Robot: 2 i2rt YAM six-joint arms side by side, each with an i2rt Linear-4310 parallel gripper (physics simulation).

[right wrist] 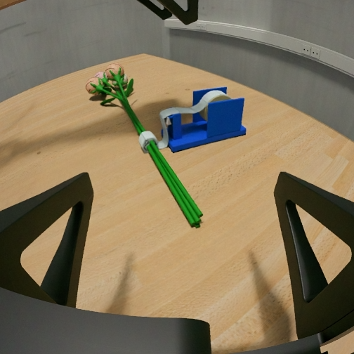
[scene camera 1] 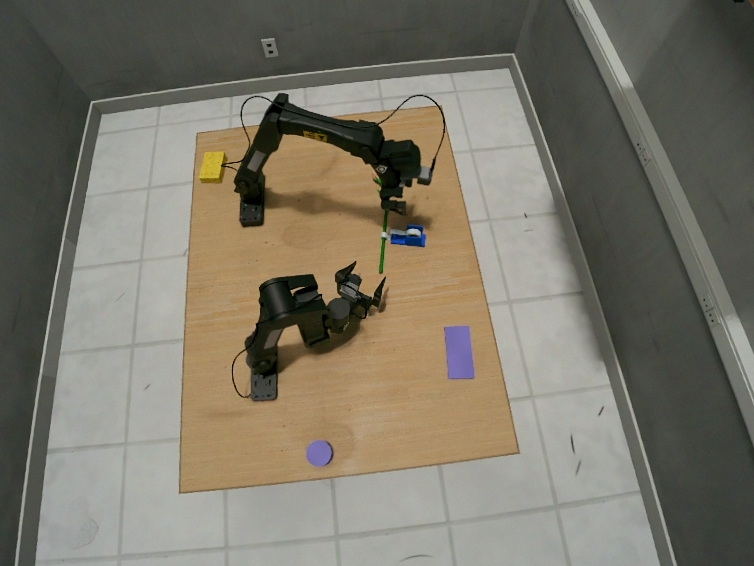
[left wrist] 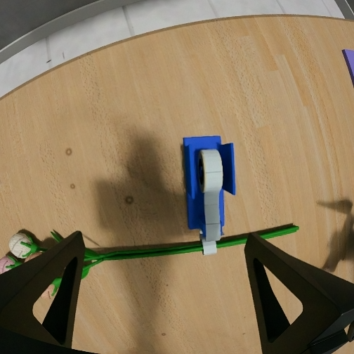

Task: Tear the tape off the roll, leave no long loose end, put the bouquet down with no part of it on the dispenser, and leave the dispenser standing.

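Frame: origin at the left arm's base, x ahead, y left, z up, level; centimetres.
Seen in the pictures: left gripper, fingertip midpoint: point(scene camera 1: 406, 200); right gripper, fingertip midpoint: point(scene camera 1: 370, 269); left arm's base, origin of the base link: point(scene camera 1: 251, 196); right arm's base, origin of the base link: point(scene camera 1: 264, 364).
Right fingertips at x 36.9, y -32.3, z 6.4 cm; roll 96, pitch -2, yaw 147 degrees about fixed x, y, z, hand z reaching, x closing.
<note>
Pixels of each thing's middle, then the offset from my right fingertips to it. "pt": a spot on its surface instead.
- blue dispenser, body centre: point(scene camera 1: 408, 235) dx +12.2, dy +13.1, dz -5.8 cm
- white band, surface spot: point(scene camera 1: 383, 235) pt dx +4.7, dy +14.2, dz -6.5 cm
- purple rectangle, surface spot: point(scene camera 1: 459, 353) pt dx +22.9, dy -24.3, dz -7.8 cm
- purple disc, body centre: point(scene camera 1: 319, 453) dx -17.0, dy -47.8, dz -6.9 cm
- yellow block, body centre: point(scene camera 1: 213, 167) dx -51.3, dy +46.3, dz -7.1 cm
The blue dispenser point(scene camera 1: 415, 242) point(left wrist: 191, 215) point(right wrist: 227, 121) stands upright with the white tape roll point(left wrist: 214, 175) in it. The tape strip point(left wrist: 212, 210) point(right wrist: 186, 110) runs from the roll over the dispenser's front end and down to a white band point(scene camera 1: 383, 235) point(right wrist: 148, 140) around the bouquet's green stems point(scene camera 1: 381, 258) point(left wrist: 150, 251) point(right wrist: 175, 185). The bouquet lies on the table across the dispenser's front end. My left gripper point(scene camera 1: 394, 207) point(left wrist: 165, 242) is open above the bouquet, its fingers apart along the stems. My right gripper point(scene camera 1: 369, 271) point(right wrist: 184, 182) is open and empty, near the stem ends.
A purple rectangle point(scene camera 1: 459, 353) lies near the table's right edge and a purple disc point(scene camera 1: 319, 453) near its lower edge in the scene view. A yellow block point(scene camera 1: 212, 167) lies beside the left arm's base. Part of the other arm's fingers shows at the top of the right wrist view.
</note>
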